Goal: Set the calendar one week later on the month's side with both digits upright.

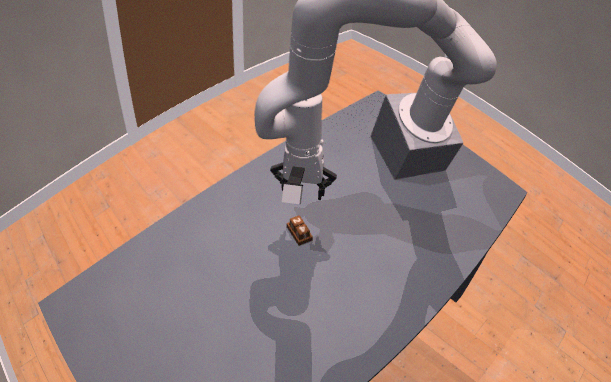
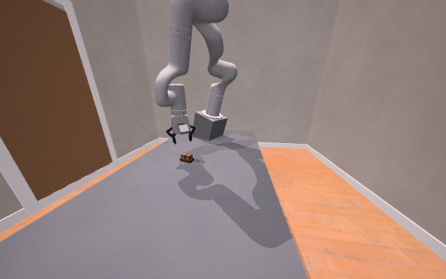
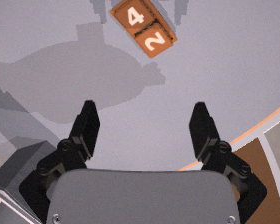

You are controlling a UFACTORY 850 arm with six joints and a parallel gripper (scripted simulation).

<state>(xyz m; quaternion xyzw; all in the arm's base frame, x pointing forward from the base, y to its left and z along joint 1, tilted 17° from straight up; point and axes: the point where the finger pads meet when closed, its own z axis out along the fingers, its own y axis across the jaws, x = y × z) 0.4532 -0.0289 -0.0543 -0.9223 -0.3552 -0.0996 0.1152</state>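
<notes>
My gripper is now 8 cm above the number cube, 4 cm short of it and 2 cm to the right of it. Also, from my hand: brown wooden calendar tray 10 cm below, 4 cm to the left, 4 cm ahead.
</notes>
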